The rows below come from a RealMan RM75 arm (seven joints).
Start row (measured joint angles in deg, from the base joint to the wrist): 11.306 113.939 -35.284 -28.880 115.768 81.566 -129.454
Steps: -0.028 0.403 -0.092 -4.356 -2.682 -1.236 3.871; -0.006 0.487 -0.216 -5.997 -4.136 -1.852 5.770; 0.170 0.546 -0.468 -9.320 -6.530 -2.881 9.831; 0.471 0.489 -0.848 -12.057 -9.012 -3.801 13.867; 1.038 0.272 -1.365 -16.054 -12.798 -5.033 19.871; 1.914 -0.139 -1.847 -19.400 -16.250 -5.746 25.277; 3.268 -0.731 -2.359 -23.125 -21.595 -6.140 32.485; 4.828 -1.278 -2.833 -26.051 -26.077 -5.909 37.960; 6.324 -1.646 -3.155 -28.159 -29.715 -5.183 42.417
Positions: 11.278 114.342 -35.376 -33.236 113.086 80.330 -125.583; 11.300 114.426 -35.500 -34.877 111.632 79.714 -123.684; 11.476 114.485 -35.752 -38.200 109.238 78.685 -119.623; 11.777 114.428 -36.132 -40.937 106.756 77.765 -115.587; 12.344 114.211 -36.649 -44.934 102.970 76.533 -109.583; 13.220 113.800 -37.131 -48.280 99.518 75.820 -104.177; 14.574 113.208 -37.643 -52.005 94.173 75.426 -96.969; 16.134 112.661 -38.117 -54.931 89.691 75.657 -91.494; 17.630 112.293 -38.439 -57.039 86.053 76.383 -87.037
